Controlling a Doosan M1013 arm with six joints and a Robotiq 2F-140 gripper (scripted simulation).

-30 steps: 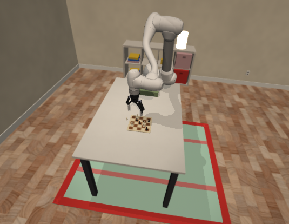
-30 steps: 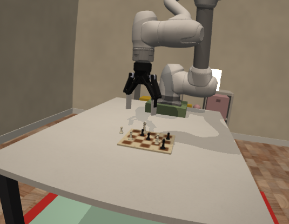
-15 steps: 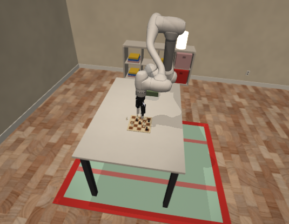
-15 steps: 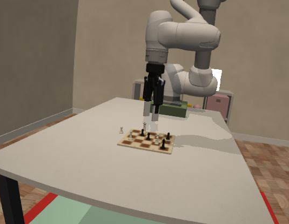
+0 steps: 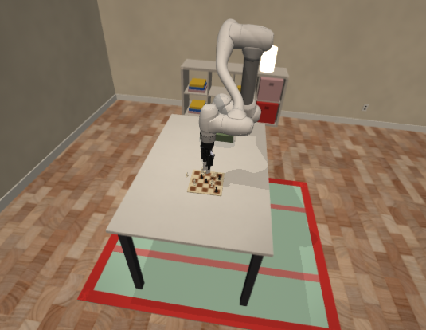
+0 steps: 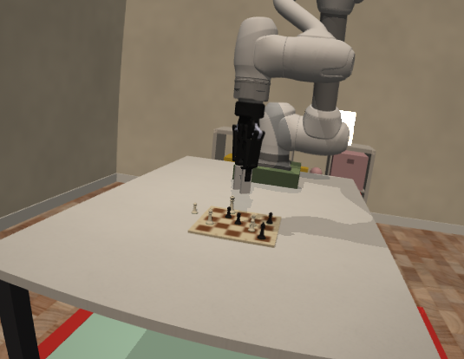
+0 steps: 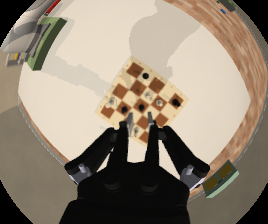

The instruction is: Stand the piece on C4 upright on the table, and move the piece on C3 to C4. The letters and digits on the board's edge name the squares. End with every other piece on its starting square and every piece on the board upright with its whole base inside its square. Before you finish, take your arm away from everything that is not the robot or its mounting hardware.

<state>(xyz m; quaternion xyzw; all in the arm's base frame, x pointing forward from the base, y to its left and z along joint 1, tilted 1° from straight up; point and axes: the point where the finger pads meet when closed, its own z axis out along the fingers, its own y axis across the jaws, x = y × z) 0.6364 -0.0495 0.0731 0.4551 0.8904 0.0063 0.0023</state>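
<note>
Right now my hand is 130 mm above the chessboard. Also, from my hand: black chess piece 80 mm ahead, 70 mm to the left, 100 mm below; tall white piece 80 mm behind, 30 mm to the right, 100 mm below.
</note>
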